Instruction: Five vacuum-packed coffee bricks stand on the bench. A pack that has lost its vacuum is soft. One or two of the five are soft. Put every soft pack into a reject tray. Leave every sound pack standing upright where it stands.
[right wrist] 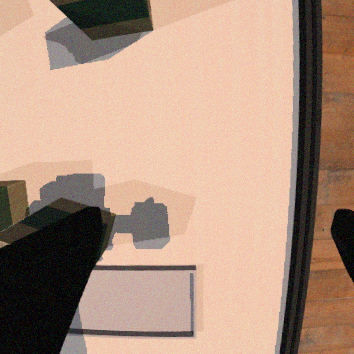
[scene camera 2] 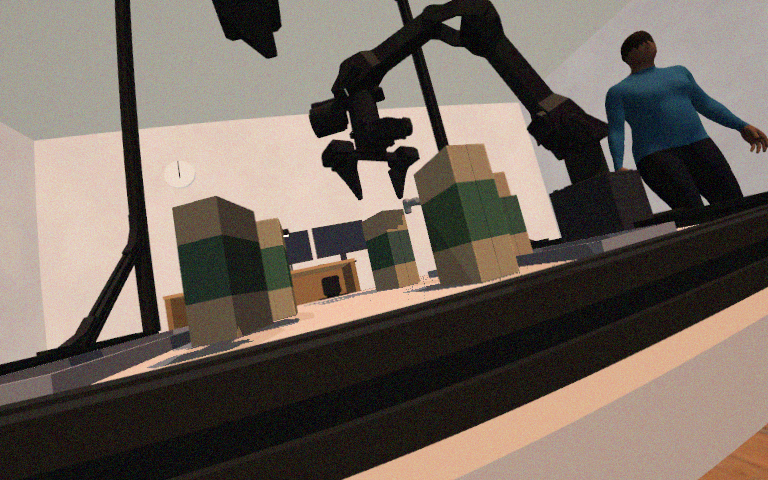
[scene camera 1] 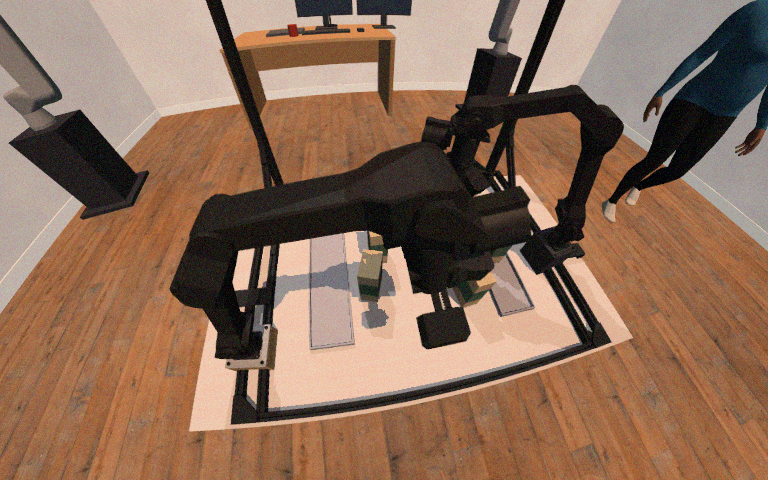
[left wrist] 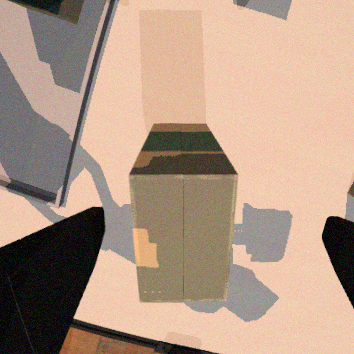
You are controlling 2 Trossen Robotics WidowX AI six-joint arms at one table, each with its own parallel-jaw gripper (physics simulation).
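Seen in the pictures: left gripper, fingertip midpoint: (scene camera 2: 381,199) (left wrist: 216,223); right gripper, fingertip midpoint: (right wrist: 218,219) (scene camera 2: 263,14) (scene camera 1: 430,298); left arm's base, origin of the base link: (scene camera 2: 592,182) (scene camera 1: 555,240); right arm's base, origin of the base link: (scene camera 1: 247,345).
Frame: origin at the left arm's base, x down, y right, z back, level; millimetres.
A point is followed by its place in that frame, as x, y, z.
Five tan packs with green bands stand upright in scene camera 2: a front left pack (scene camera 2: 218,271) {36, 29, -569}, one close behind it (scene camera 2: 277,268) {33, 141, -510}, a middle pack (scene camera 2: 390,249) {33, 178, -317}, a large right pack (scene camera 2: 470,215) {36, -65, -337} and one behind that (scene camera 2: 514,215) {30, 33, -167}. My left gripper (scene camera 2: 380,197) {-63, 190, -307} (left wrist: 216,223) {-63, 190, -307} is open and empty above the middle pack; in the left wrist view a pack (left wrist: 182,237) {-39, 214, -300} shows from above between the finger lines, nearer the left finger. My right gripper (right wrist: 218,219) {-142, -88, -502} is open and empty high over the bench. Flat reject trays show at left (scene camera 1: 331,328) {99, -11, -699} and right (scene camera 1: 516,302) {99, -105, -177}. Softness cannot be told.
In the right wrist view packs stand at the top (right wrist: 115,15) {45, -32, -343} and at the left edge (right wrist: 12,205) {68, 144, -523}, partly behind a finger. A black frame rail (scene camera 1: 430,390) {83, -227, -512} edges the bench. The right arm (scene camera 1: 294,212) {-394, -78, -659} covers much of the bench in scene camera 1. A person (scene camera 2: 671,113) stands beyond.
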